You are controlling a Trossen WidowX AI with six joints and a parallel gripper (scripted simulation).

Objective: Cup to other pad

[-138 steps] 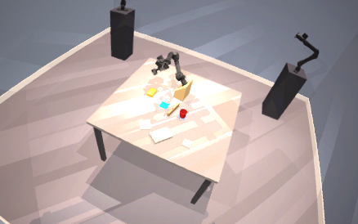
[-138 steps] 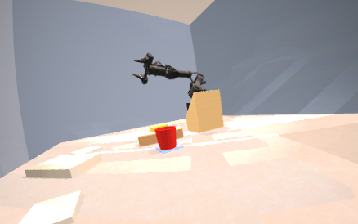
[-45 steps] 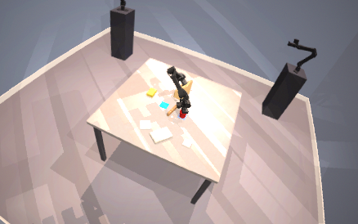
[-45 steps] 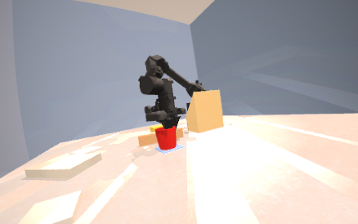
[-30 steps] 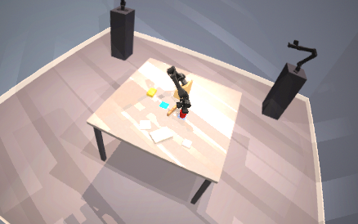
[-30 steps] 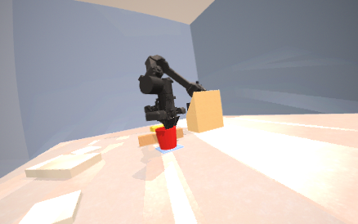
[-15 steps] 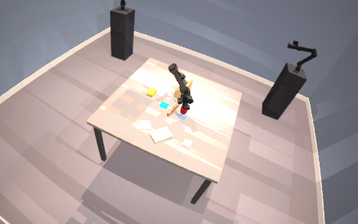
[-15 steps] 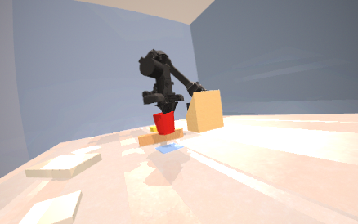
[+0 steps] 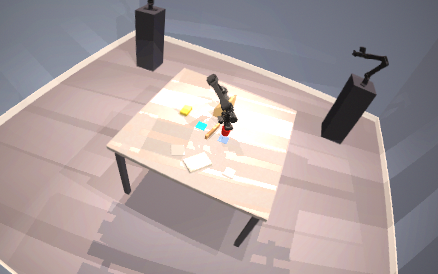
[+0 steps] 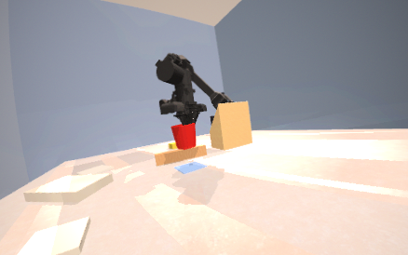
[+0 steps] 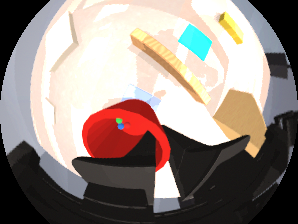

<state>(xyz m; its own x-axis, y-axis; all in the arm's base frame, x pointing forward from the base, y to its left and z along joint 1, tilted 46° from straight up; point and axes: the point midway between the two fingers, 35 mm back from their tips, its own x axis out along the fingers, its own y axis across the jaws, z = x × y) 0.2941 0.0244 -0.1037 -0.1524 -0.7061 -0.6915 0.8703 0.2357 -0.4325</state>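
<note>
The cyan pad is 30 mm behind my gripper tip, 200 mm to the right of it and 110 mm below it. From my gripper tip the other things lie so: red cup 30 mm ahead, 10 mm to the left; thin wooden bar 90 mm to the right, 90 mm below.
</note>
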